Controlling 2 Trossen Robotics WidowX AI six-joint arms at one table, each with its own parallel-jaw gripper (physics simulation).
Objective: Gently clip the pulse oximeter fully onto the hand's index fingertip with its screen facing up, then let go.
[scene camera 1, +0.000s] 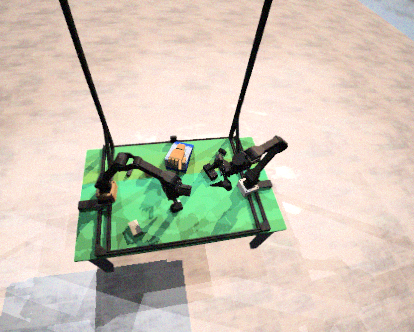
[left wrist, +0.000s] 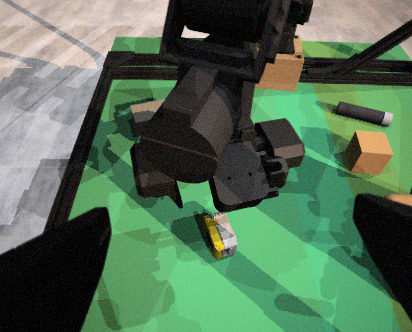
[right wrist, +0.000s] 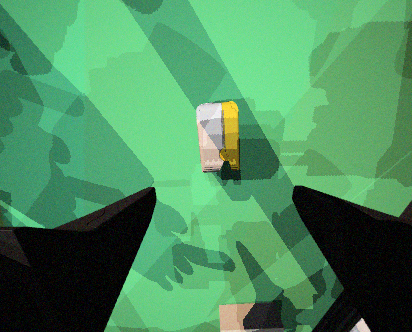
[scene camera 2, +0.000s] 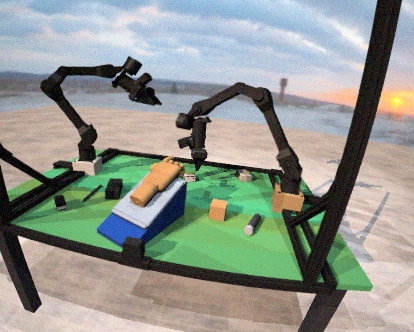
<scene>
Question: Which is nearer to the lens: the pulse oximeter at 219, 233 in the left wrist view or the tan cube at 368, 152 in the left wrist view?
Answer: The pulse oximeter.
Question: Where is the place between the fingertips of the left gripper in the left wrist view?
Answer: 232, 213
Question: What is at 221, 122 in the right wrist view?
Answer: A pulse oximeter.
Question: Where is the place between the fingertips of the right gripper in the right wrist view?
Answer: At 223, 192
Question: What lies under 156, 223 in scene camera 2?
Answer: A blue and grey block.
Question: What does the left gripper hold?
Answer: Nothing.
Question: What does the tan cube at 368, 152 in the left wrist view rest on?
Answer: The table.
</scene>
